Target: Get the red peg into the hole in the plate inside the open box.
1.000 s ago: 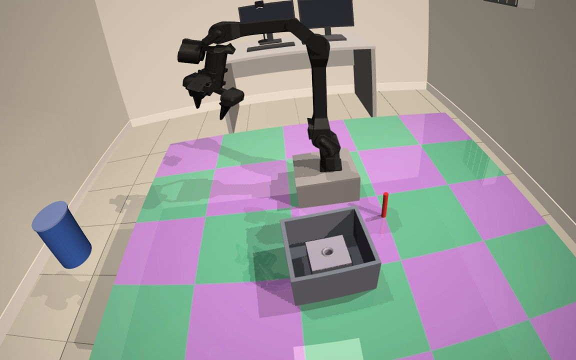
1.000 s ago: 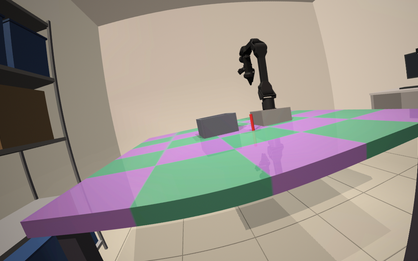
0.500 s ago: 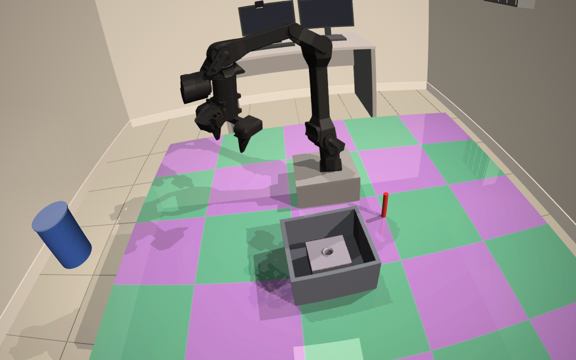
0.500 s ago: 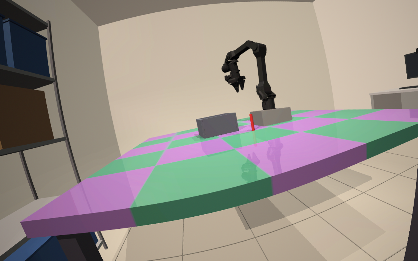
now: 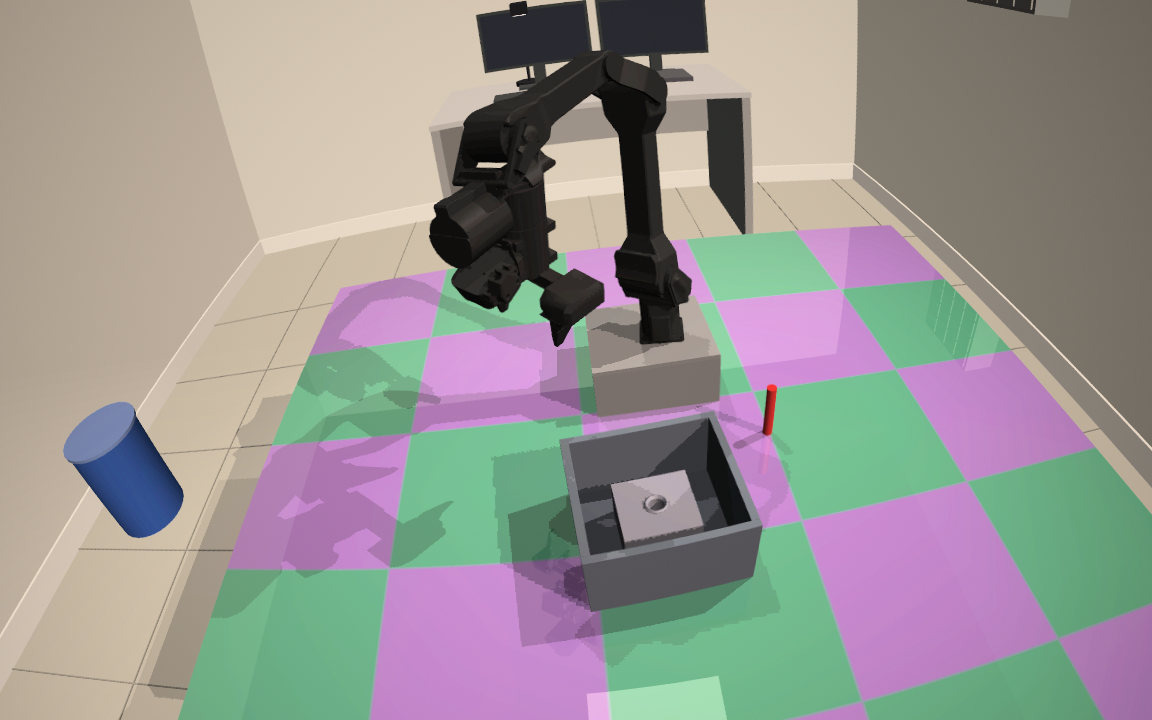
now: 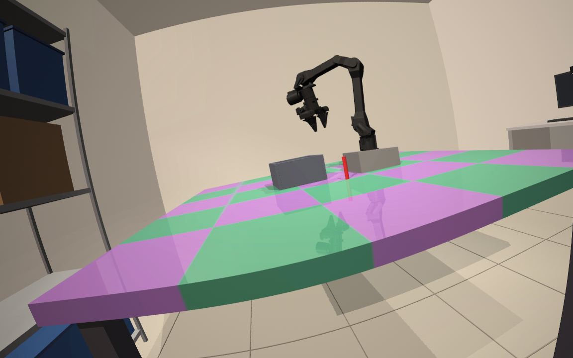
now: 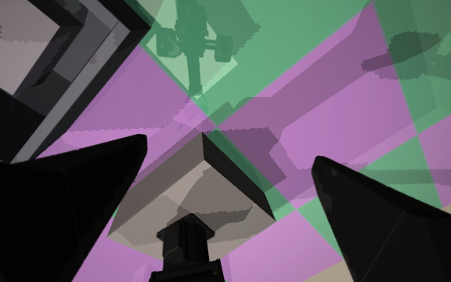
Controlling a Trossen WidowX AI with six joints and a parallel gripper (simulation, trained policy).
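The red peg is 20 mm behind my gripper tip, 300 mm to the left of it and 160 mm below it. Also, from my gripper tip: light grey plate (150 mm ahead, 140 mm to the left, 160 mm below); then grey box (150 mm ahead, 140 mm to the left, 180 mm below).
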